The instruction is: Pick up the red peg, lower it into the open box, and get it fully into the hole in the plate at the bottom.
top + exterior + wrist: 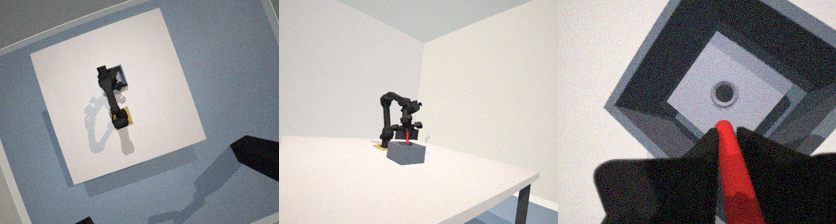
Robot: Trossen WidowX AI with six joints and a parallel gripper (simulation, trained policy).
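Now: the red peg 10 mm behind my gripper tip, 10 mm to the left of it and 20 mm above it. From my gripper tip the other things lie so: grey box 20 mm ahead, 20 mm to the right, 90 mm below; pale plate 20 mm ahead, 20 mm to the right, 70 mm below.
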